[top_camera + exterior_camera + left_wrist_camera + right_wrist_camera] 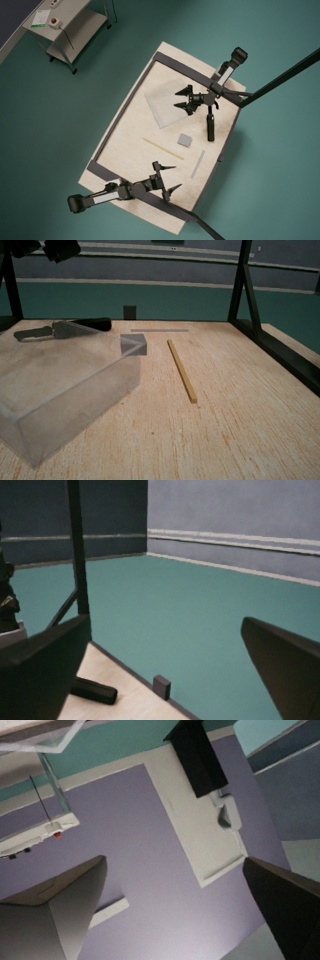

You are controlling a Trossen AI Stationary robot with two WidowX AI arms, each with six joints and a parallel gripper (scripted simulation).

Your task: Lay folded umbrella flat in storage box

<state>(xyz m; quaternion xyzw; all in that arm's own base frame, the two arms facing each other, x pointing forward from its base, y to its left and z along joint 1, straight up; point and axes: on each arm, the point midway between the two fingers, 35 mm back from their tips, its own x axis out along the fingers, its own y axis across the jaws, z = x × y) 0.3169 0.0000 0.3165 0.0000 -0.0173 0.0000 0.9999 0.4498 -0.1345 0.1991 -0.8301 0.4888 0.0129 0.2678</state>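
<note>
Now: right hand 24 cm past the folded umbrella, 16 cm to the left of it and 28 cm above it. The rest, counted from my right hand: storage box 5 cm ahead, 4 cm to the right, 25 cm below; then grey block 18 cm behind, 8 cm to the left, 28 cm below; then tan stick 12 cm behind, 22 cm to the left, 29 cm below.
</note>
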